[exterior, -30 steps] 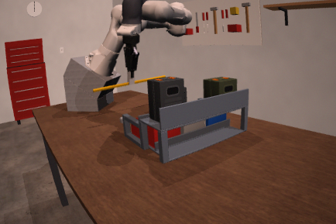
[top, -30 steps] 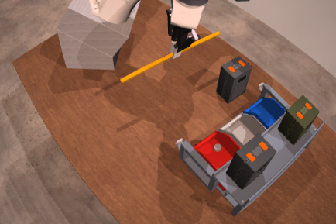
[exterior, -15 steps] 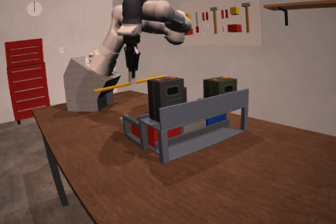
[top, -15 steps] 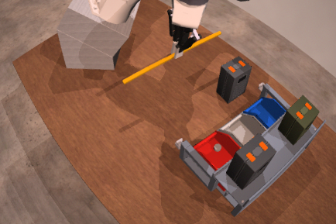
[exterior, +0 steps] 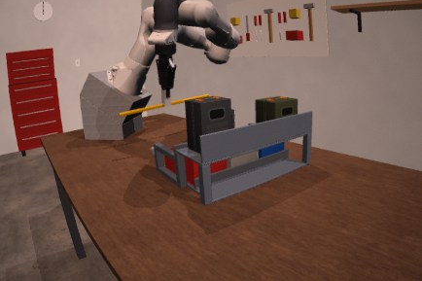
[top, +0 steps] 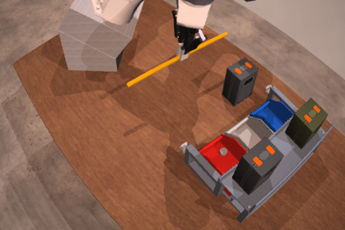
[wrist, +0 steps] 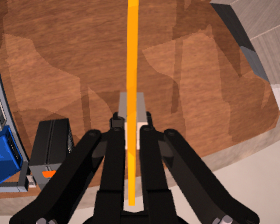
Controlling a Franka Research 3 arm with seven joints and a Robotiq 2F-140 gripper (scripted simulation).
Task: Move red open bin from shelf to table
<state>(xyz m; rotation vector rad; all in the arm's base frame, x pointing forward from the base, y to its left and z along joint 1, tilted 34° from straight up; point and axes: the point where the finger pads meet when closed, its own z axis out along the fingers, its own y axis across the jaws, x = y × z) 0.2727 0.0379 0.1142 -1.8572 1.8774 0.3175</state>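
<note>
My hand is 3 cm above the yellow bar and 1 cm past it. Also, from my hand: blue bin (31 cm ahead, 16 cm to the left, 14 cm below); then red bin (31 cm ahead, 14 cm below, 6 cm to the right); then white bin (31 cm ahead, 14 cm below, 5 cm to the left).
</note>
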